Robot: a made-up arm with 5 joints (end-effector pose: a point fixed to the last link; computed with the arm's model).
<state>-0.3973 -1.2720 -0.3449 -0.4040 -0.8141</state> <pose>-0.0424 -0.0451 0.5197 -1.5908 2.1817 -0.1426</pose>
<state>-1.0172 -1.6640 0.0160 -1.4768 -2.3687</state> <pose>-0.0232 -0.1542 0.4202 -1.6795 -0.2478 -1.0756</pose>
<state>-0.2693 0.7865 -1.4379 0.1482 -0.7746</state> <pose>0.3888 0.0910 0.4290 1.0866 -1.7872 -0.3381</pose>
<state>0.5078 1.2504 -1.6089 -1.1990 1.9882</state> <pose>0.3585 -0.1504 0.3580 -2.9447 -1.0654 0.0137</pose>
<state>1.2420 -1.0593 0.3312 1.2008 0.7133</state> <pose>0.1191 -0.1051 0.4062 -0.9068 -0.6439 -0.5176</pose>
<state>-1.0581 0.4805 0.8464 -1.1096 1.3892</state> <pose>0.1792 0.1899 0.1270 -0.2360 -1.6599 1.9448</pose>
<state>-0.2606 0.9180 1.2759 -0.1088 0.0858</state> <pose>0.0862 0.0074 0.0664 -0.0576 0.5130 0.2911</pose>
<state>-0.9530 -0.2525 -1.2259 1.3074 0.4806</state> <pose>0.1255 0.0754 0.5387 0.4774 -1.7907 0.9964</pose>
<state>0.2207 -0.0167 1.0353 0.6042 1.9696</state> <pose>0.2248 -0.0278 0.1333 0.0516 0.0282 1.6998</pose>
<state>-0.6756 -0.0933 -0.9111 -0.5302 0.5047</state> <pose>0.1804 0.0885 0.5616 0.3409 -3.0922 0.0302</pose>
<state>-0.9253 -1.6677 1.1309 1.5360 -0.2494</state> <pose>0.1223 0.0672 0.2873 0.3336 -0.4755 0.6098</pose>
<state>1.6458 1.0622 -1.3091 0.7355 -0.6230</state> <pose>0.0551 -0.3716 0.2759 -0.6265 -1.1829 -2.0410</pose>
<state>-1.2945 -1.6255 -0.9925 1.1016 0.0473</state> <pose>0.0019 -0.2501 0.3870 1.8696 -2.4699 0.0508</pose>
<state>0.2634 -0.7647 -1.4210 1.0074 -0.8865</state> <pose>-0.0458 0.0386 0.5291 0.9231 -2.6441 -0.3141</pose>
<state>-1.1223 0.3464 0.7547 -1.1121 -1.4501</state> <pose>0.1779 0.2192 0.1666 1.5359 -0.4090 -0.2942</pose>
